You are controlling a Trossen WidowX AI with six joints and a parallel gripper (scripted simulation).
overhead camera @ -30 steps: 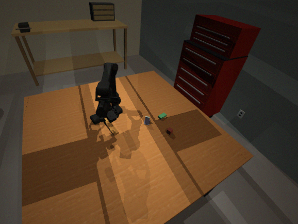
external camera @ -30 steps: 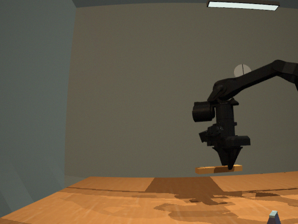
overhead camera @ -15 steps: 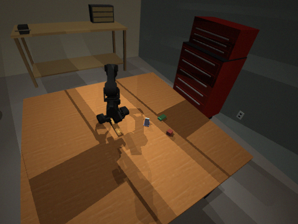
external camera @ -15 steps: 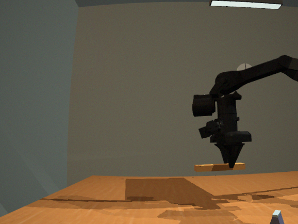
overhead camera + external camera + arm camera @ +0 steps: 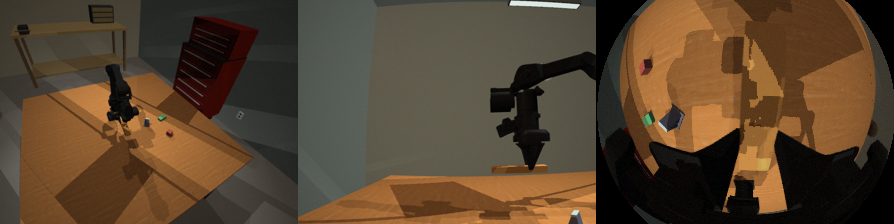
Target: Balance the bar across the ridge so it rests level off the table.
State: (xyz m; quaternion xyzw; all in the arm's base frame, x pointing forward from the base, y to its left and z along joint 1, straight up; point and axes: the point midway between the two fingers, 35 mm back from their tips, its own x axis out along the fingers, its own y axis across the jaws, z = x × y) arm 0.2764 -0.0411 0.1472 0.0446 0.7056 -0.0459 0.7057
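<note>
The bar lies 30 mm ahead of my gripper tip. Also, from my gripper tip: red block: 140 mm ahead, 290 mm to the left, 100 mm below; then green block: 20 mm behind, 330 mm to the left, 100 mm below.
</note>
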